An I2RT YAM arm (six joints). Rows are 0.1 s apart.
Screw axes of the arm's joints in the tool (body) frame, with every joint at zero. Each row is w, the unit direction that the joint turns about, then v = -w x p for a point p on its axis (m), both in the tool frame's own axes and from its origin. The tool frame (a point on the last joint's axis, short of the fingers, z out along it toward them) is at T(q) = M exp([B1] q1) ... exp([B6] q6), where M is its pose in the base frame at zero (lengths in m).
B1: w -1 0 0 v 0.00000 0.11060 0.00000
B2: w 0 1 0 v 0.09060 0.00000 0.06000
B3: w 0 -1 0 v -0.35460 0.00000 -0.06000
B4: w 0 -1 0 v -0.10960 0.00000 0.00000
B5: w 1 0 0 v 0.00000 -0.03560 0.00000
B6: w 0 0 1 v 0.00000 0.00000 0.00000
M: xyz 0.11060 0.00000 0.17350 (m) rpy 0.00 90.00 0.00 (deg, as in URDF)
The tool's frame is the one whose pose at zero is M.
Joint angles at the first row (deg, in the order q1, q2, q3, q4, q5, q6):
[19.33, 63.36, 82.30, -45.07, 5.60, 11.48]
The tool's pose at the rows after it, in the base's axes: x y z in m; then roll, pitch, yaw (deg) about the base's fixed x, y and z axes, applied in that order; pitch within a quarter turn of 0, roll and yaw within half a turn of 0:
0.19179 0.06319 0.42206 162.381 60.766 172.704
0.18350 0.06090 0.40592 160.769 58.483 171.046
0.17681 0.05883 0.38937 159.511 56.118 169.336
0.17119 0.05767 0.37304 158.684 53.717 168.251
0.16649 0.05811 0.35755 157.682 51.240 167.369
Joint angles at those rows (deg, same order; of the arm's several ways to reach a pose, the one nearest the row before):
[19.26, 60.32, 77.68, -45.26, 5.80, 12.68]
[19.32, 57.59, 73.22, -45.35, 5.23, 14.40]
[19.34, 55.20, 68.94, -45.35, 4.92, 16.25]
[19.51, 53.18, 64.96, -45.35, 4.53, 17.94]
[20.05, 51.58, 61.37, -45.29, 4.01, 19.81]

